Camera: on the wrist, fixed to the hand. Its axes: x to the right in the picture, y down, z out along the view.
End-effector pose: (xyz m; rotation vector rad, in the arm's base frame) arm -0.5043 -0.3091 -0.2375 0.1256 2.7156 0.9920
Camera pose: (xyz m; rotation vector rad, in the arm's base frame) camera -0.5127 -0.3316 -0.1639 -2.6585 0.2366 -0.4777
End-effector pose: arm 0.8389 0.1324 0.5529 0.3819 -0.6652 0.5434
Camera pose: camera 0.8479 0.1877 0.4996 0.9027 0.8315 -2.2275
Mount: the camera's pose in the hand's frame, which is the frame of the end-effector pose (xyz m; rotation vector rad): -0.0104 0.0302 -0.0705 0.1932 0.4075 -3.0970
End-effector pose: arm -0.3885 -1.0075 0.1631 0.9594 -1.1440 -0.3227
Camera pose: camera -0.3384 -0.9495 0.1741 -1.7112 -1.5132 1.8539
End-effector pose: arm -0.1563 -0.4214 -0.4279 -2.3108 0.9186 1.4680
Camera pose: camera -0.1275 -0.4773 -0.3828 -0.9035 -1.7740 -0.5908
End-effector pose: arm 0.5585 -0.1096 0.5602 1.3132 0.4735 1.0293
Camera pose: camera 0.4870 -0.0811 0.5684 -0.5633 1.7412 -1.4626
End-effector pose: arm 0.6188 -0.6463 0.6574 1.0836 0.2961 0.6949
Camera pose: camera 0.5615 -0.5946 0.6508 -0.3396 1.6707 -1.9420
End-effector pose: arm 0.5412 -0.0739 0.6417 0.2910 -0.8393 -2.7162
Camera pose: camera 0.5764 -0.1310 0.6031 -0.8686 -0.1208 0.2371
